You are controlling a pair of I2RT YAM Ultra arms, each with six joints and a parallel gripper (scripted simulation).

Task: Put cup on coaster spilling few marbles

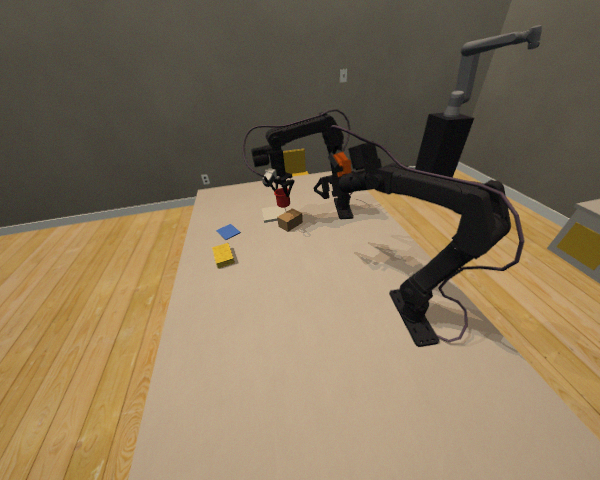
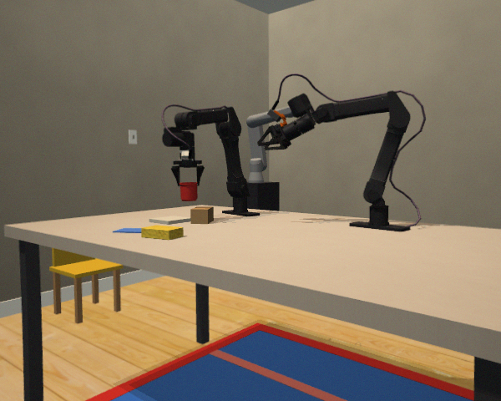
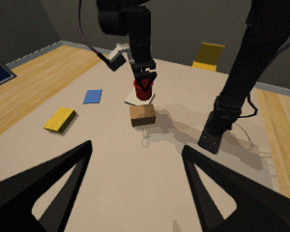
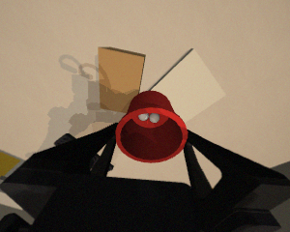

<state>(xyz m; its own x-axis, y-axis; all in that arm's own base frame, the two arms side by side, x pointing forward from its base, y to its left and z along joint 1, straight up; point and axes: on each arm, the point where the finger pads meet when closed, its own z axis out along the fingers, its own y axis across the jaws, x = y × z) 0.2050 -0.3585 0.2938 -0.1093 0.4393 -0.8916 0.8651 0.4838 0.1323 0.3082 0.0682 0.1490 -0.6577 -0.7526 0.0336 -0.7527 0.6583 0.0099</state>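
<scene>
My right gripper is now 14 cm above the coaster, 6 cm to the left of it and 5 cm short of it. Round my right hand: red cup (3 cm below); then brown box (12 cm below, 5 cm to the left, 2 cm behind); then flat blue square (28 cm ahead, 15 cm below, 4 cm to the left).
</scene>
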